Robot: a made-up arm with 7 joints.
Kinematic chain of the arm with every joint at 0, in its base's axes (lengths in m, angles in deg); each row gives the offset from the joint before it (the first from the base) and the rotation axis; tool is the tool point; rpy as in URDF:
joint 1: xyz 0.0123 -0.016 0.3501 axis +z
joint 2: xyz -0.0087 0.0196 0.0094 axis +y
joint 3: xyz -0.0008 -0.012 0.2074 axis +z
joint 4: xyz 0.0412 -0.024 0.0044 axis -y
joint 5: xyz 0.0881 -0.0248 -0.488 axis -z
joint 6: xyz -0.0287 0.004 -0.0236 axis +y
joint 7: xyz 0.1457 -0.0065 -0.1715 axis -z
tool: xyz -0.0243 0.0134 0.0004 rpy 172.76 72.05 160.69
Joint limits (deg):
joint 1: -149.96..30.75
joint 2: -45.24..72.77
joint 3: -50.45..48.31
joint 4: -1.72..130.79
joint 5: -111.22..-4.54
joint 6: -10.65..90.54
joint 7: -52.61..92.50
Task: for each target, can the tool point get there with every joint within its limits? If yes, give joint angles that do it. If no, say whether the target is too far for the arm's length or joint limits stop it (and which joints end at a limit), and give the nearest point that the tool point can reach.
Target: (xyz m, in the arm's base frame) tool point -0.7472 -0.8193 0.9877
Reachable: no: too far | nearest point -0.5482 -0.6126 0.8255 | short by 0.330 m
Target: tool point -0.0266 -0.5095 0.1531
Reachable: yes | joints -91.85 -20.32 19.21 33.48 -44.62 79.68 10.43
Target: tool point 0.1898 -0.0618 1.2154
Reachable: yes | joints 2.48 -32.94 -5.63 117.90 -101.14 13.00 -40.29
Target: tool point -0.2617 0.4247 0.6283
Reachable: no: joint limits stop it (at a limit: joint 1, joint 2, joint 3, joint 6) | nearest point -0.3677 0.4882 0.6737 | short by 0.132 m
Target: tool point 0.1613 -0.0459 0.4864
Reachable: no: joint limits stop it (at a limit: joint 2, joint 5, joint 6) | nearest point 0.5024 -0.1144 0.4233 | short by 0.354 m
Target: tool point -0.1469 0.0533 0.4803
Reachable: no: joint limits stop it (at a limit: joint 2, joint 3, joint 4, joint 6) | nearest point -0.3966 0.1620 0.3749 | short by 0.292 m
